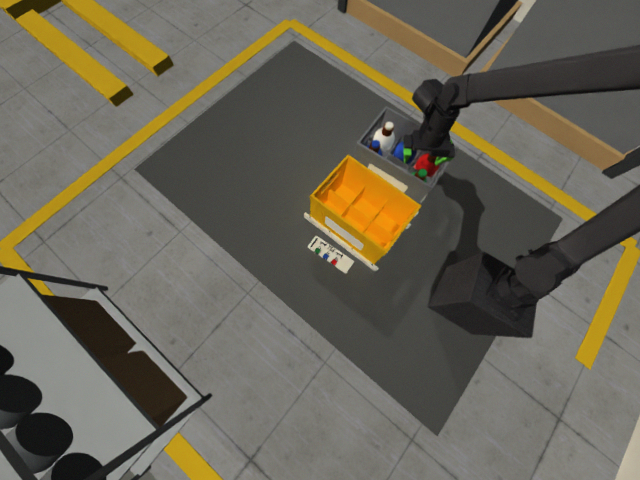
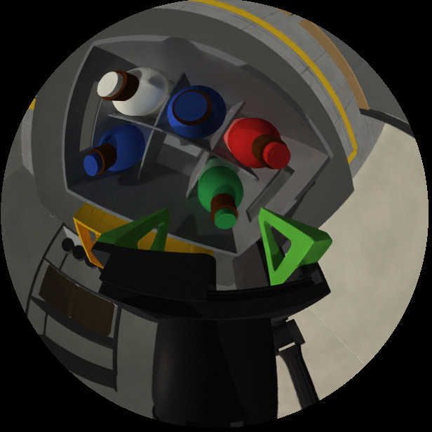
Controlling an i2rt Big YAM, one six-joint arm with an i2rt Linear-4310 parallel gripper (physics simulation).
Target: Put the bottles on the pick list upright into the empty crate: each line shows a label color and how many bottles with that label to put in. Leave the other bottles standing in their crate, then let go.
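Pixels of known places: gripper, fingertip midpoint: (image 1: 419, 163); arm's base, link origin: (image 1: 508, 293).
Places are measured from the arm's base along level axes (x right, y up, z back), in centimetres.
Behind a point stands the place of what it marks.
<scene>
A yellow crate (image 1: 369, 250) {x -12.8, y -12.1, z -32.6 cm} (image 2: 100, 217) has empty compartments. Beside it a grey crate (image 1: 385, 162) {x 9.8, y -5.8, z -48.1 cm} (image 2: 120, 52) holds a white bottle (image 1: 383, 138) {x 19.7, y -10.4, z -56.1 cm} (image 2: 145, 91), a blue bottle (image 1: 376, 147) {x 12.4, y -6.6, z -54.1 cm} (image 2: 122, 147), a second blue bottle (image 1: 400, 150) {x 20.7, y -10.9, z -49.0 cm} (image 2: 196, 117), a red bottle (image 1: 425, 164) {x 22.7, y -10.7, z -39.6 cm} (image 2: 252, 142) and a green bottle (image 1: 422, 174) {x 15.3, y -6.1, z -37.4 cm} (image 2: 220, 190). The pick list (image 1: 330, 254) {x -19.9, y -22.4, z -41.2 cm} shows green, blue and red bottle icons; its counts are too small to read. My gripper (image 1: 425, 156) {x 17.1, y -5.1, z -40.4 cm} (image 2: 213, 212) is open and empty above the grey crate, nearest the green and red bottles.
A second dark arm with a box-shaped end (image 1: 480, 297) {x -6.6, y 1.3, z -5.0 cm} is at the right of the dark mat (image 1: 232, 144) {x -16.3, y -22.5, z -98.6 cm}. A rack with black round items (image 1: 43, 434) stands at the lower left. Wood-edged platforms (image 1: 408, 36) lie at the upper right.
</scene>
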